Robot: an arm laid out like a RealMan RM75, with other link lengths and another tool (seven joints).
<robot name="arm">
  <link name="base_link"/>
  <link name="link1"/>
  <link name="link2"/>
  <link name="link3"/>
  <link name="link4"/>
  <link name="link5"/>
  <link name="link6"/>
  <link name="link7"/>
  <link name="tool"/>
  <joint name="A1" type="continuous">
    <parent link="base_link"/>
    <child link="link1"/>
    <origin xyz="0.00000 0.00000 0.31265"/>
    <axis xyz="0 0 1"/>
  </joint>
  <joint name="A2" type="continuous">
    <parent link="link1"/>
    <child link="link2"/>
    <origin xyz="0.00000 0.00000 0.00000"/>
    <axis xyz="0 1 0"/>
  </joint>
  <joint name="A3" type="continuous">
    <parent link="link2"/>
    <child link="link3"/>
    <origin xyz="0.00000 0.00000 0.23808"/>
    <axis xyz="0 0 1"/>
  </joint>
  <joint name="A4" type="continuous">
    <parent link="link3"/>
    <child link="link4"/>
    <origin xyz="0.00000 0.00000 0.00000"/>
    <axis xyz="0 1 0"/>
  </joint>
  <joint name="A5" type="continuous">
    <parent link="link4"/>
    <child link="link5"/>
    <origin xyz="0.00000 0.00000 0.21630"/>
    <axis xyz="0 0 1"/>
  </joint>
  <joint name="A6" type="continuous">
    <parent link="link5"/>
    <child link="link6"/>
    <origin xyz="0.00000 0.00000 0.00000"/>
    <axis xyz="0 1 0"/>
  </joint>
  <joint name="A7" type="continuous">
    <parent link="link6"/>
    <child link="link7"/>
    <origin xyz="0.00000 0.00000 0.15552"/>
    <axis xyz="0 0 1"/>
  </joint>
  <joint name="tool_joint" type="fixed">
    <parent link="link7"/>
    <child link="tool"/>
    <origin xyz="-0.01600 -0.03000 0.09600" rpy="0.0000 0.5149 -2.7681"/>
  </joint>
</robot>
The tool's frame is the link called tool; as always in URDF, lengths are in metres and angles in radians. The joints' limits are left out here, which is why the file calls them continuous.
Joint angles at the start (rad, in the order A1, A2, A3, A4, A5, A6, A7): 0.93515 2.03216 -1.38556 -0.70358 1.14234 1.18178 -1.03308
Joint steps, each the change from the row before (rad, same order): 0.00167 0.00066 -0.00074 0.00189 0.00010 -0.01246 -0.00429; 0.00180 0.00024 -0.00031 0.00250 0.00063 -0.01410 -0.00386; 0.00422 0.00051 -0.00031 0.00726 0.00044 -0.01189 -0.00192; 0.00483 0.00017 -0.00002 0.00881 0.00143 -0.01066 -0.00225; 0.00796 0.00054 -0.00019 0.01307 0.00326 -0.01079 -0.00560; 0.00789 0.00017 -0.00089 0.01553 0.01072 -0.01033 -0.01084; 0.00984 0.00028 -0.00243 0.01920 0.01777 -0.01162 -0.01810; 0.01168 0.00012 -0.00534 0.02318 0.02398 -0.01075 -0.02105; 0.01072 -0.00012 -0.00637 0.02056 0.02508 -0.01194 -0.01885; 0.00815 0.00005 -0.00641 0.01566 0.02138 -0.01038 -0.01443; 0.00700 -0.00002 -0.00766 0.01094 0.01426 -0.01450 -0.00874
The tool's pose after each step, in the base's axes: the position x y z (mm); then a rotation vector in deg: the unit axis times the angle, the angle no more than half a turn. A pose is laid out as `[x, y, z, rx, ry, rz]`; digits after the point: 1 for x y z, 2 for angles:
[103.4, 455.8, -86.7, -57.33, -134.11, -26.28]
[102.9, 459.0, -86.1, -56.77, -133.84, -27.01]
[102.8, 461.4, -86.3, -56.57, -133.65, -27.58]
[102.9, 463.5, -86.6, -56.46, -133.47, -28.06]
[102.3, 465.3, -87.6, -56.26, -133.38, -28.36]
[101.1, 466.7, -88.9, -56.01, -133.13, -28.35]
[98.6, 467.8, -90.6, -55.50, -132.84, -28.07]
[95.6, 468.2, -93.2, -55.04, -132.57, -27.50]
[92.3, 469.0, -95.3, -54.60, -132.16, -27.08]
[89.6, 469.6, -97.0, -54.27, -131.78, -26.79]
[87.7, 471.5, -98.0, -53.80, -131.54, -27.03]

